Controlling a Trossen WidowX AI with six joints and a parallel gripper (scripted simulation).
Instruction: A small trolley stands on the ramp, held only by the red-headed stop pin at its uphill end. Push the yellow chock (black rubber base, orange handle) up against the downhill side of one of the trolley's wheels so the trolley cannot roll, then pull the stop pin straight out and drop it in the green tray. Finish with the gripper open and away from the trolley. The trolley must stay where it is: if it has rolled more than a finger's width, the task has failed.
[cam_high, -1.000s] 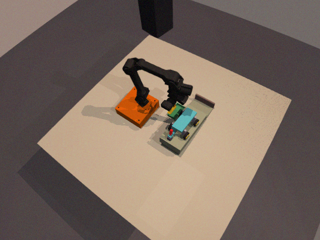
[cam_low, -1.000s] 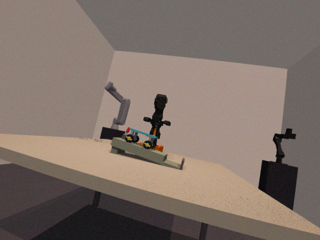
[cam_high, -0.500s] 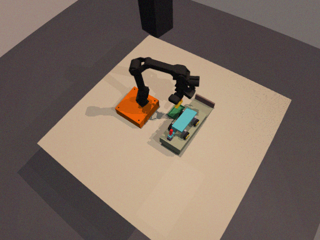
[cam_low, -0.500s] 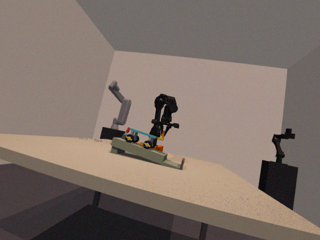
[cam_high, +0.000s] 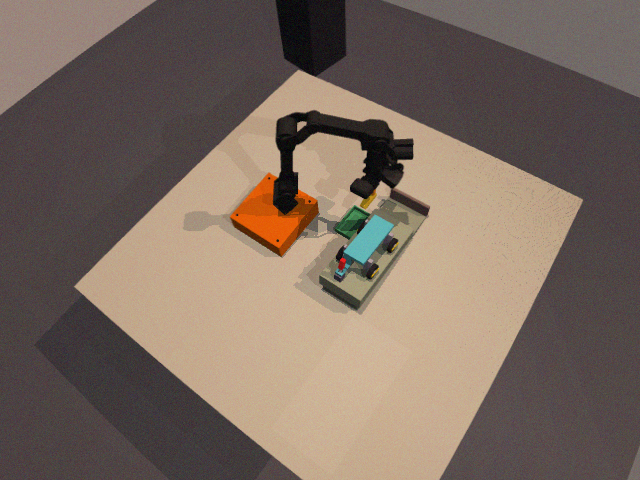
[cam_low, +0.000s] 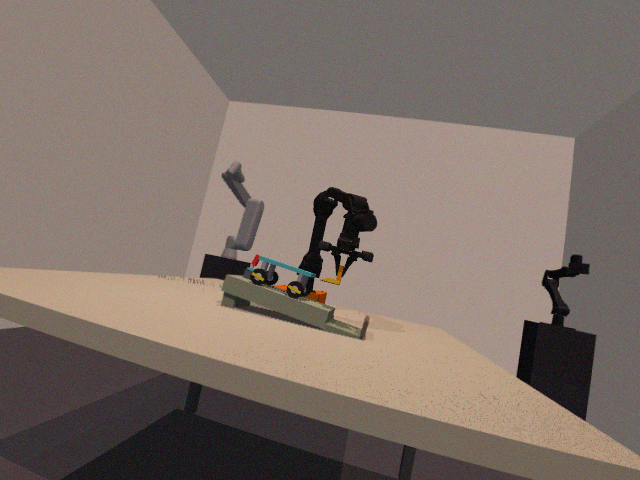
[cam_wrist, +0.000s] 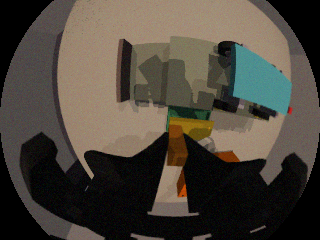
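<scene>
Right now my gripper tip is 26 cm to the left of the red-headed stop pin, 11 cm short of it and 2 cm above it. Also, from my gripper tip: trolley (14 cm to the right, 11 cm ahead, 4 cm below); then yellow chock (2 cm to the right, 1 cm below); then green tray (16 cm below, 6 cm to the right, 2 cm behind).
</scene>
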